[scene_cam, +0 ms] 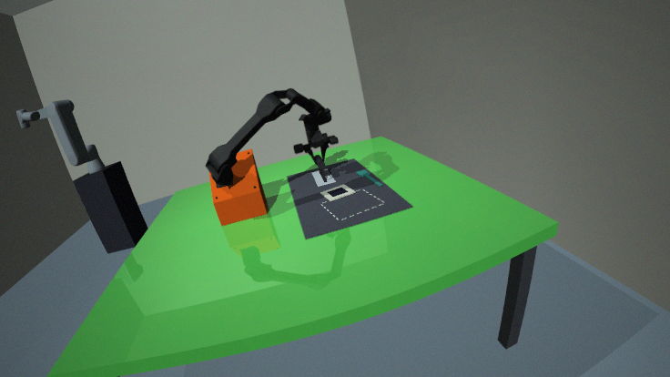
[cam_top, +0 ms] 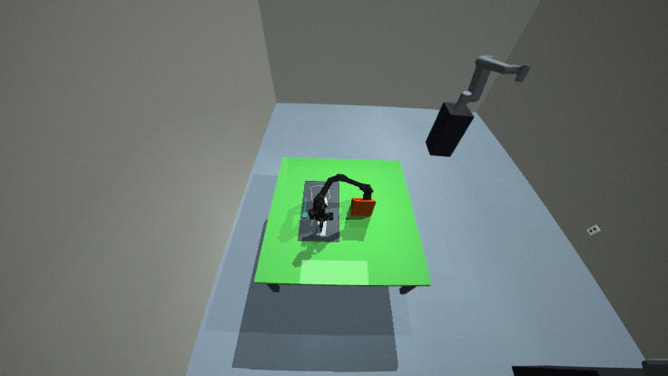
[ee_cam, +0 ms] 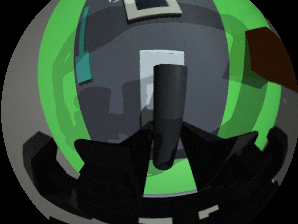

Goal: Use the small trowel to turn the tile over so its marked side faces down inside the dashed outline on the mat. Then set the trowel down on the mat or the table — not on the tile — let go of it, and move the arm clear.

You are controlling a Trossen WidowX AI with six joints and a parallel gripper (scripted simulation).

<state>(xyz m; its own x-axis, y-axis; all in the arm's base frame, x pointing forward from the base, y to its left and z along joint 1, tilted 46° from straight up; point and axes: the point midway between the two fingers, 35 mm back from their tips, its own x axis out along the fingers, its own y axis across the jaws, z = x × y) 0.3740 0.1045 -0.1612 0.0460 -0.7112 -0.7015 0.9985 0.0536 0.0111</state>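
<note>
Right now my gripper tip is 30 mm short of the dark mat, 170 mm to the left of it and 80 mm above it. From my gripper tip the other things lie so: teal t-shaped tool (160 mm ahead, 140 mm to the right, 60 mm below); then small trowel (20 mm to the right, 30 mm below); then tile (20 mm ahead, 230 mm to the right, 60 mm below).
</note>
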